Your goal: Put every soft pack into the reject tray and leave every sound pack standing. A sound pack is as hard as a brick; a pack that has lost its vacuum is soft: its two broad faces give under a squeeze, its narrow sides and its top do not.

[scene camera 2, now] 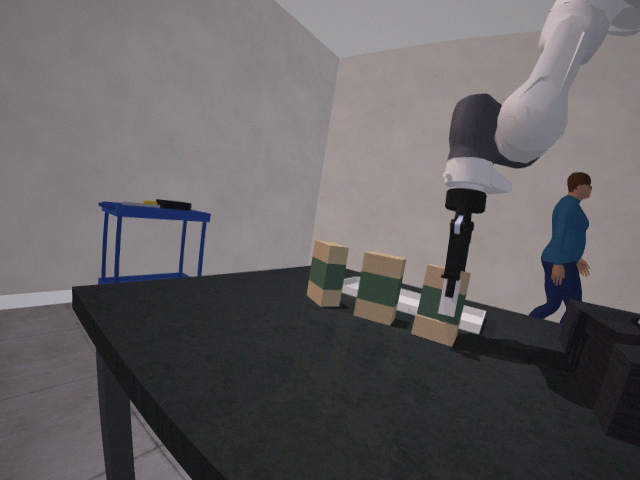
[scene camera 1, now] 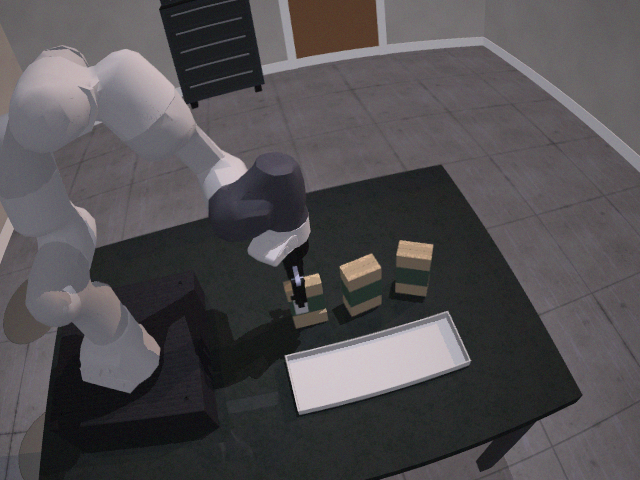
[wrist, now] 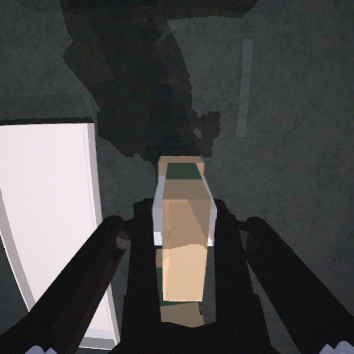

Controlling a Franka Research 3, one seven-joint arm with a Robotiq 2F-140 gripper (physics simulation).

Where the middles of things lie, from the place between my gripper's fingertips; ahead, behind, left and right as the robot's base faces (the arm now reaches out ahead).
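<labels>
There's the white reject tray [scene camera 1: 341, 373], and it's 40 mm below my hand, 150 mm to the right of it and 160 mm ahead of it.
</labels>
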